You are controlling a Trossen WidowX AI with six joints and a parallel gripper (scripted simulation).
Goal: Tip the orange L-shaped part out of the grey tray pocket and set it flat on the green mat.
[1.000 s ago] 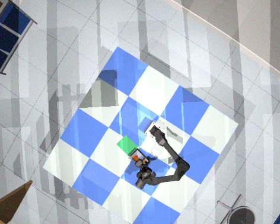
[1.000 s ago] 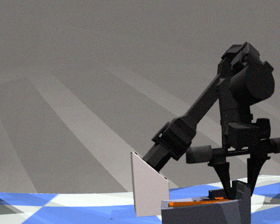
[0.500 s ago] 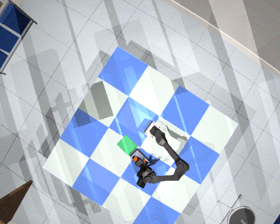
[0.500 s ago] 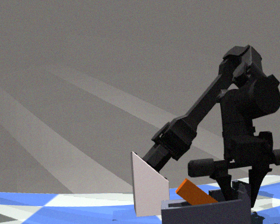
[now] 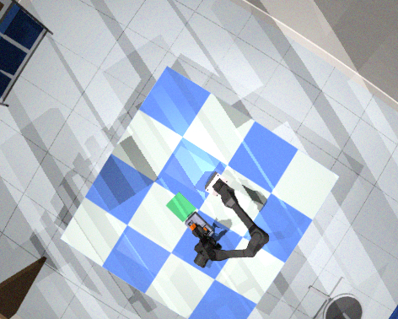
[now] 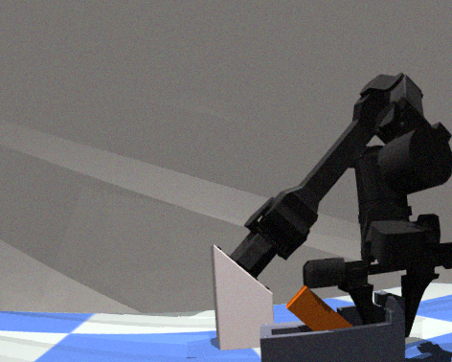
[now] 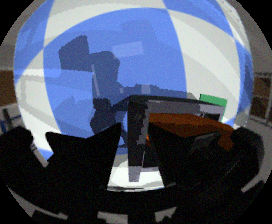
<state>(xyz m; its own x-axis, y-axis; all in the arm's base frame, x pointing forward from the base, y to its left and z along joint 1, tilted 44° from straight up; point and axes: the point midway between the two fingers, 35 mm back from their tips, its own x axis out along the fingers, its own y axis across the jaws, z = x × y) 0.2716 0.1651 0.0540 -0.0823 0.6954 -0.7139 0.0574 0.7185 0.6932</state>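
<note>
My gripper tip is 1 cm past the orange L-shaped part, 5 cm to the left of it and 1 cm below it. From my gripper tip the other things lie so: green mat 2 cm behind, 22 cm to the right, 5 cm below.
</note>
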